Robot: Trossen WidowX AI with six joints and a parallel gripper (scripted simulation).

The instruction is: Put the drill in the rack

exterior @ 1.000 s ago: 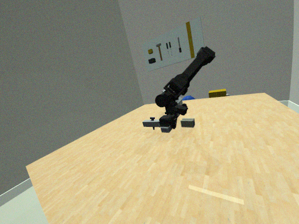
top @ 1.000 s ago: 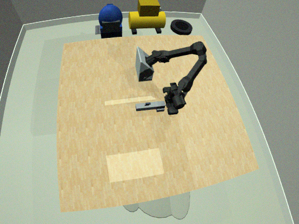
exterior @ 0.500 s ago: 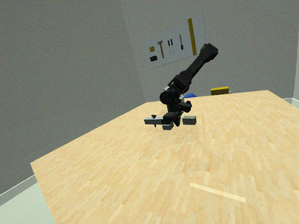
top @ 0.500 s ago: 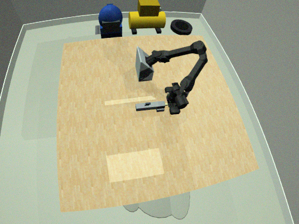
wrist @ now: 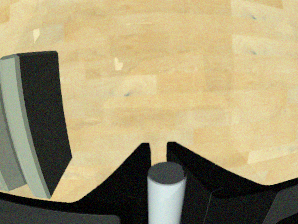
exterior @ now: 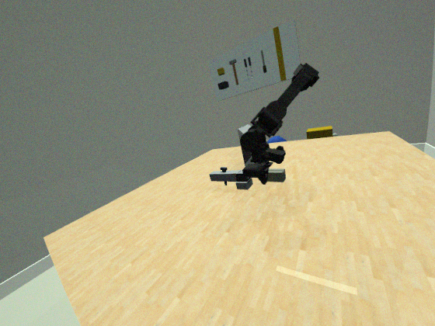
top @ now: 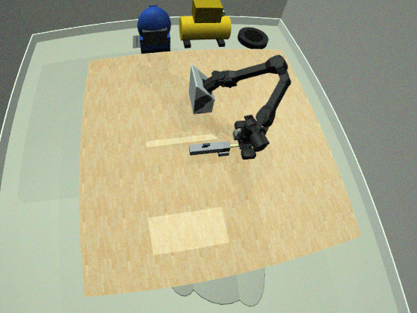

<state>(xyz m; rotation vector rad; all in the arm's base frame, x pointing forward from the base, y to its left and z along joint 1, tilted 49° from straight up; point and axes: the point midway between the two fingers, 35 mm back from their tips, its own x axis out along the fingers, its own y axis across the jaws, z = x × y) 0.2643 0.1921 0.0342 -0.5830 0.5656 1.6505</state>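
The drill bit is 5 cm to the right of my gripper tip and 3 cm above it. From my gripper tip the other things lie so: rack 8 cm behind, 1 cm to the left; then dark key 17 cm to the right, 3 cm above, 1 cm ahead.
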